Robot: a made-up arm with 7 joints. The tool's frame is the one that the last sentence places.
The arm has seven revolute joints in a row. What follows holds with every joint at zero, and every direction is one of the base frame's. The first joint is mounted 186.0 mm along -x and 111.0 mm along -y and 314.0 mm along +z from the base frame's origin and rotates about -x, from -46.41 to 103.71 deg. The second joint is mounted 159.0 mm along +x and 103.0 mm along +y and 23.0 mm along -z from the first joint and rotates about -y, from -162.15 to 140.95 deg. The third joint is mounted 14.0 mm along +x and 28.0 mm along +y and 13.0 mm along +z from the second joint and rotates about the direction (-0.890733, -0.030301, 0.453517), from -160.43 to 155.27 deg. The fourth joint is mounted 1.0 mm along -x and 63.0 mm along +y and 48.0 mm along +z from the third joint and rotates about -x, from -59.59 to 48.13 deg. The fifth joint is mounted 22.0 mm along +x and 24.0 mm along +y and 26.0 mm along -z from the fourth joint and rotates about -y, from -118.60 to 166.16 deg. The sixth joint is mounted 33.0 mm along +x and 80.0 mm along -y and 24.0 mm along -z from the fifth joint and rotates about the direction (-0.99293, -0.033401, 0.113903), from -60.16 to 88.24 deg. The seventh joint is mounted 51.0 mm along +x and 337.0 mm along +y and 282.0 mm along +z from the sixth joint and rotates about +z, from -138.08 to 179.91 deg. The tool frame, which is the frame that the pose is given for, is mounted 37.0 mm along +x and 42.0 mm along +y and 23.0 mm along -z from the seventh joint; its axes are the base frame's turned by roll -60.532, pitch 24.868 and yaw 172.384 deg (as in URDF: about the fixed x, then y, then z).
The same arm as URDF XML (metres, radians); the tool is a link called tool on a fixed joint. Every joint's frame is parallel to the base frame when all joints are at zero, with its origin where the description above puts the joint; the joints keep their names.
<robot name="arm">
<link name="base"/>
<link name="link1"/>
<link name="link2"/>
<link name="link3"/>
<link name="link4"/>
<link name="link5"/>
<link name="link6"/>
<link name="link7"/>
<link name="tool"/>
<joint name="joint 1" type="revolute"><parent link="base"/><child link="link1"/><origin xyz="-0.186 -0.111 0.314" rpy="0 0 0"/><axis xyz="-1 0 0"/><limit lower="-0.81" upper="1.8101"/></joint>
<joint name="joint 2" type="revolute"><parent link="link1"/><child link="link2"/><origin xyz="0.159 0.103 -0.023" rpy="0 0 0"/><axis xyz="0 -1 0"/><limit lower="-2.8301" upper="2.46"/></joint>
<joint name="joint 3" type="revolute"><parent link="link2"/><child link="link3"/><origin xyz="0.014 0.028 0.013" rpy="0 0 0"/><axis xyz="-0.890733 -0.030301 0.453517"/><limit lower="-2.8" upper="2.71"/></joint>
<joint name="joint 4" type="revolute"><parent link="link3"/><child link="link4"/><origin xyz="-0.001 0.063 0.048" rpy="0 0 0"/><axis xyz="-1 0 0"/><limit lower="-1.04" upper="0.84"/></joint>
<joint name="joint 5" type="revolute"><parent link="link4"/><child link="link5"/><origin xyz="0.022 0.024 -0.026" rpy="0 0 0"/><axis xyz="0 -1 0"/><limit lower="-2.07" upper="2.9"/></joint>
<joint name="joint 6" type="revolute"><parent link="link5"/><child link="link6"/><origin xyz="0.033 -0.08 -0.024" rpy="0 0 0"/><axis xyz="-0.99293 -0.033401 0.113903"/><limit lower="-1.05" upper="1.5401"/></joint>
<joint name="joint 7" type="revolute"><parent link="link6"/><child link="link7"/><origin xyz="0.051 0.337 0.282" rpy="0 0 0"/><axis xyz="0 0 1"/><limit lower="-2.41" upper="3.14"/></joint>
<joint name="tool_fixed" type="fixed"><parent link="link7"/><child link="tool"/><origin xyz="0.037 0.042 -0.023" rpy="-1.0565 0.434 3.0087"/></joint>
</robot>

